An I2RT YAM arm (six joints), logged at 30 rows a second.
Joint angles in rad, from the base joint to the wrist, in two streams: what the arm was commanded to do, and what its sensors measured. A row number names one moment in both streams.
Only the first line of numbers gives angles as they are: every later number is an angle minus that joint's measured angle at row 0.
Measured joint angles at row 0:
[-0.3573, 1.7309, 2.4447, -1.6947, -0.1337, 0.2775]
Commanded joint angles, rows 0 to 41:
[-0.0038, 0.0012, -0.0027, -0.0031, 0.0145, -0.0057]
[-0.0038, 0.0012, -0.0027, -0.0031, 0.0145, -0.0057]
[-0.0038, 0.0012, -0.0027, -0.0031, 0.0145, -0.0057]
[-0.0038, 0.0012, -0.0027, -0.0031, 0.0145, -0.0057]
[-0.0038, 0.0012, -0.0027, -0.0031, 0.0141, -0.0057]
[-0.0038, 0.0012, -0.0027, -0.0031, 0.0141, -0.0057]
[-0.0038, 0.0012, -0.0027, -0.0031, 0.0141, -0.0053]
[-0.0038, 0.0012, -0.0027, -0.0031, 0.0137, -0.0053]
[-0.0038, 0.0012, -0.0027, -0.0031, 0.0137, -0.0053]
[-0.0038, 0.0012, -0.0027, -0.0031, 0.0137, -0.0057]
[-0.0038, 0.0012, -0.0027, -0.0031, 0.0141, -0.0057]
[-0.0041, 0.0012, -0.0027, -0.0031, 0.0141, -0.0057]
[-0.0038, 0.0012, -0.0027, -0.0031, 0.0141, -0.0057]
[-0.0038, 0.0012, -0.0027, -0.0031, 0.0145, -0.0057]
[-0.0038, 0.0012, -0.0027, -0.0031, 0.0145, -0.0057]
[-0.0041, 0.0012, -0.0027, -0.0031, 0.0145, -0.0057]
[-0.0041, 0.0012, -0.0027, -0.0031, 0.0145, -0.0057]
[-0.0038, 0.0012, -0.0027, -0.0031, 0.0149, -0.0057]
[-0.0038, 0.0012, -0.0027, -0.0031, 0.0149, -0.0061]
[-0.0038, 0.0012, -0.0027, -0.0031, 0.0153, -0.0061]
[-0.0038, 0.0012, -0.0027, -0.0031, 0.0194, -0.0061]
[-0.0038, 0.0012, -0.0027, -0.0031, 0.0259, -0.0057]
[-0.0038, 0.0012, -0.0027, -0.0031, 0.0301, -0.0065]
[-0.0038, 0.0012, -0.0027, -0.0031, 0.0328, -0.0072]
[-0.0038, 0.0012, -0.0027, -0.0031, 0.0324, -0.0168]
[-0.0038, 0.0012, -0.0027, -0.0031, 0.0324, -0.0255]
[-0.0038, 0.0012, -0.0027, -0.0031, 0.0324, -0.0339]
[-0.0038, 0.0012, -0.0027, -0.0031, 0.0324, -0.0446]
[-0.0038, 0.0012, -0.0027, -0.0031, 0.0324, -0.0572]
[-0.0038, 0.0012, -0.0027, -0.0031, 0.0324, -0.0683]
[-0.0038, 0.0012, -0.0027, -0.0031, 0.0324, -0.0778]
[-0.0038, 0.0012, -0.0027, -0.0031, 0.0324, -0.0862]
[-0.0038, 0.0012, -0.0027, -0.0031, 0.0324, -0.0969]
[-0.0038, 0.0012, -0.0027, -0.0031, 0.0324, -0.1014]
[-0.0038, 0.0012, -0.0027, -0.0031, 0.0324, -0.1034]
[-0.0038, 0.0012, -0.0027, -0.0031, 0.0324, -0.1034]
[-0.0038, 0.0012, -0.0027, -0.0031, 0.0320, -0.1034]
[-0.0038, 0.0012, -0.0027, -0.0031, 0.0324, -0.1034]
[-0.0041, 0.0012, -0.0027, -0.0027, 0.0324, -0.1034]
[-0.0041, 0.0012, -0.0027, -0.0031, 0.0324, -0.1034]
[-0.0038, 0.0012, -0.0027, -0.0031, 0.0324, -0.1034]
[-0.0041, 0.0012, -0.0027, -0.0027, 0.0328, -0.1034]
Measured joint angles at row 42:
[0.0000, 0.0000, 0.0000, 0.0000, 0.0221, -0.0812]
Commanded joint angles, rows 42 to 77:
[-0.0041, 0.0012, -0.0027, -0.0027, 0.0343, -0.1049]
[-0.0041, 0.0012, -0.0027, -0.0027, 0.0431, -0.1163]
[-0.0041, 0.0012, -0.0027, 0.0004, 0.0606, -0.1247]
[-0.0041, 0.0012, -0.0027, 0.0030, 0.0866, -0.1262]
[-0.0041, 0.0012, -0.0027, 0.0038, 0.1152, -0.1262]
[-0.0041, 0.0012, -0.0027, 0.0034, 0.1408, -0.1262]
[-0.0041, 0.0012, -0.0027, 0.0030, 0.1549, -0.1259]
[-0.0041, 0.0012, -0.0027, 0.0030, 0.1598, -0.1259]
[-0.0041, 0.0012, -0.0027, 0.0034, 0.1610, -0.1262]
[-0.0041, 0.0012, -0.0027, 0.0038, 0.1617, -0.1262]
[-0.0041, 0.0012, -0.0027, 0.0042, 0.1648, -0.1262]
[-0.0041, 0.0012, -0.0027, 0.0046, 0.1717, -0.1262]
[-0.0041, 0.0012, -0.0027, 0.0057, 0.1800, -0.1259]
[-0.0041, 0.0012, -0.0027, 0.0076, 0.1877, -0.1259]
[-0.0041, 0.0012, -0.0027, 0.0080, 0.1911, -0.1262]
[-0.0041, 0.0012, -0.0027, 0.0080, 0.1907, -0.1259]
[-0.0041, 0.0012, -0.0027, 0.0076, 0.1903, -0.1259]
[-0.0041, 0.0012, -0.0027, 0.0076, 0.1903, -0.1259]
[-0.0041, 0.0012, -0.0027, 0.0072, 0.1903, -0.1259]
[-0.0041, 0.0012, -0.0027, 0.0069, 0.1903, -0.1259]
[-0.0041, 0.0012, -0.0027, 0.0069, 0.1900, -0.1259]
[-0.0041, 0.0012, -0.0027, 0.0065, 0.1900, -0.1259]
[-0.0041, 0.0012, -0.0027, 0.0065, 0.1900, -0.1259]
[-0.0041, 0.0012, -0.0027, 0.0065, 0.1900, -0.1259]
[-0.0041, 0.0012, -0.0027, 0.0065, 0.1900, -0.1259]
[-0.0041, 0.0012, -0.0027, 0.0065, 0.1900, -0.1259]
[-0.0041, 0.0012, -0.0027, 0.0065, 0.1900, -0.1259]
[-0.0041, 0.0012, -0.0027, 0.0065, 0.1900, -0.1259]
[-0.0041, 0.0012, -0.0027, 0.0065, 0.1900, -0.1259]
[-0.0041, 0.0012, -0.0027, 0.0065, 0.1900, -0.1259]
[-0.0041, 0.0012, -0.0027, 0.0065, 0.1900, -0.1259]
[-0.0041, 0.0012, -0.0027, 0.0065, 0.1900, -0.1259]
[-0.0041, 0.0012, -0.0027, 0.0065, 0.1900, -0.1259]
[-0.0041, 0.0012, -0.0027, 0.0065, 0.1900, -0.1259]
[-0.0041, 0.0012, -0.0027, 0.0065, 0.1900, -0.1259]
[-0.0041, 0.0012, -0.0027, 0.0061, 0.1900, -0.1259]
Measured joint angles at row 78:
[0.0000, 0.0000, 0.0000, 0.0080, 0.1766, -0.1072]
